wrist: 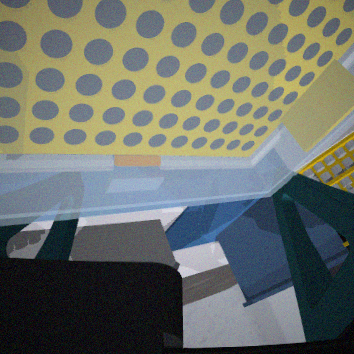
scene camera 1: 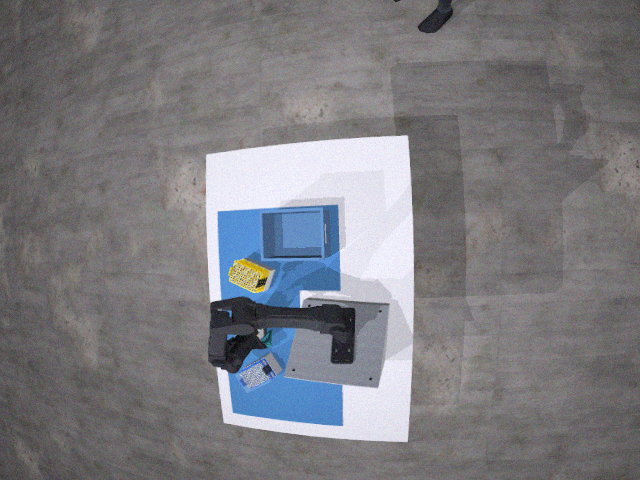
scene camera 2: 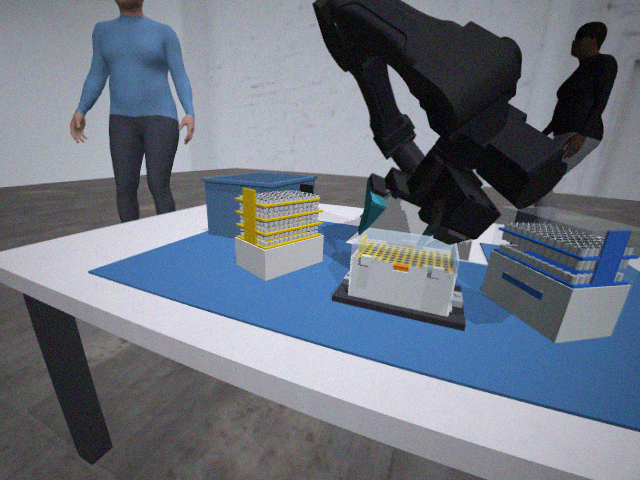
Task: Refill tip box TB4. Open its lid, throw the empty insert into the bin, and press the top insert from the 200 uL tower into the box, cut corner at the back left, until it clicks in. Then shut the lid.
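Tip box TB4 (scene camera 2: 400, 289) stands on a black base at the middle of the blue mat (scene camera 2: 216, 278). Its clear lid (scene camera 2: 403, 240) (wrist: 197, 182) is down over a yellow insert (scene camera 2: 408, 256) (wrist: 140, 70) with empty holes. An orange latch (scene camera 2: 400, 267) (wrist: 137, 160) sits at its front edge. My gripper (scene camera 2: 396, 230) (scene camera 1: 263, 336) (wrist: 177, 177) is open, its teal fingers straddling the lid's edge with nothing held. The yellow 200 uL tower (scene camera 2: 279, 227) (scene camera 1: 250, 275) (wrist: 333, 161) stands left of the box. The blue bin (scene camera 2: 237, 198) (scene camera 1: 292, 232) stands behind the tower. In the top view the arm hides the box.
A blue-trimmed tip tower (scene camera 2: 558, 278) (scene camera 1: 258, 371) stands right of the box. The arm's grey base plate (scene camera 1: 338, 356) lies on the white table (scene camera 2: 154, 330). A person in a blue shirt (scene camera 2: 134, 103) and a person in black (scene camera 2: 584, 98) stand beyond the table.
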